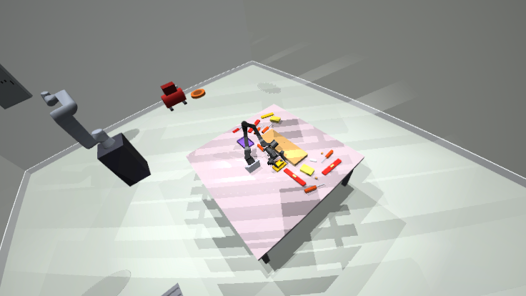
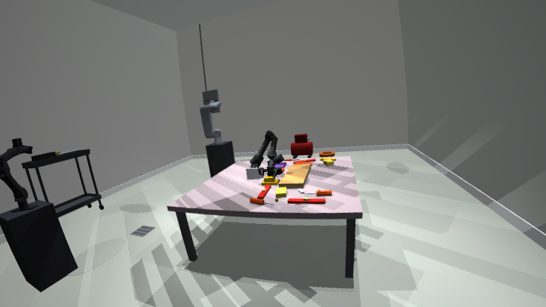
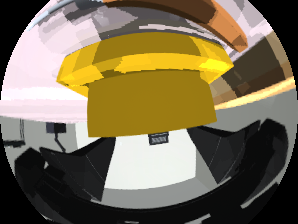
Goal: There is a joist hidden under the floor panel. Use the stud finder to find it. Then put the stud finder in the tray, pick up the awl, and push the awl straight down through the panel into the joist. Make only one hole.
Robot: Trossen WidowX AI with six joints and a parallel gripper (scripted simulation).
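The yellow stud finder is 4 cm to the left of my gripper tip, 2 cm below it and 1 cm ahead of it. Also, from my gripper tip: orange-handled awl: 10 cm to the left, 5 cm below, 1 cm behind; then purple tray: 52 cm to the left, 7 cm behind, 5 cm below.
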